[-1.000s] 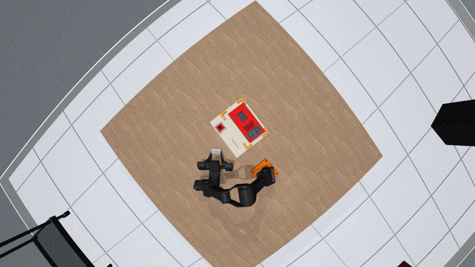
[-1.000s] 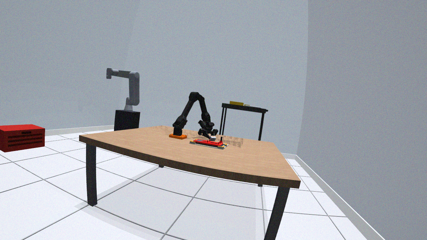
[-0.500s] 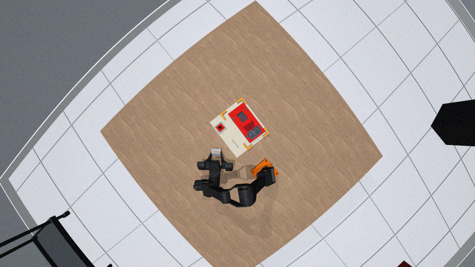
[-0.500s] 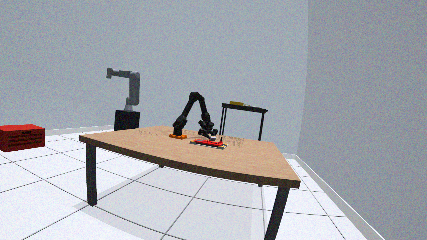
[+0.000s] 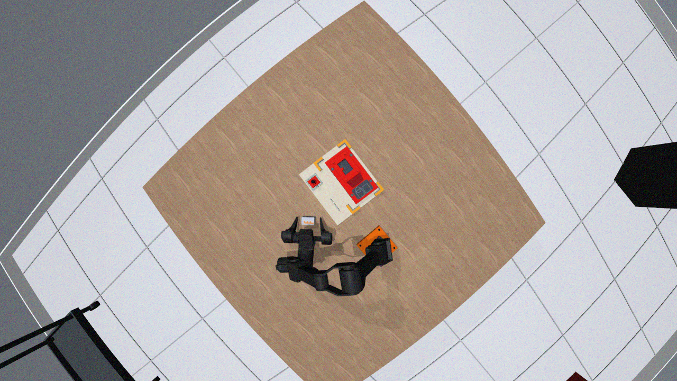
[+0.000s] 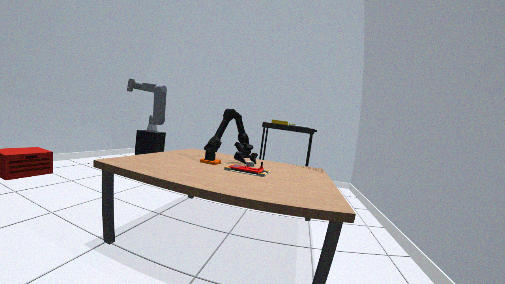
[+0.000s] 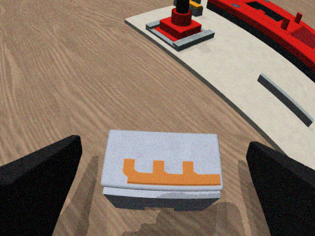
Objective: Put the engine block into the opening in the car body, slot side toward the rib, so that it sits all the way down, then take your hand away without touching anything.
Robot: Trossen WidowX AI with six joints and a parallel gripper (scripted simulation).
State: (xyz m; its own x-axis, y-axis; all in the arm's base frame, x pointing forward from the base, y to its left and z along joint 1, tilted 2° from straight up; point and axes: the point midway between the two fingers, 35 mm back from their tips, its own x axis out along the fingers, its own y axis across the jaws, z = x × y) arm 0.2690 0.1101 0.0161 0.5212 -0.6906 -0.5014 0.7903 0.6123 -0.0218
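Right now my gripper tip is 1 cm to the right of the engine block, 1 cm past it and 1 cm above it. The rest, counted from my gripper tip: small stand 12 cm to the right, 7 cm ahead, 1 cm above.
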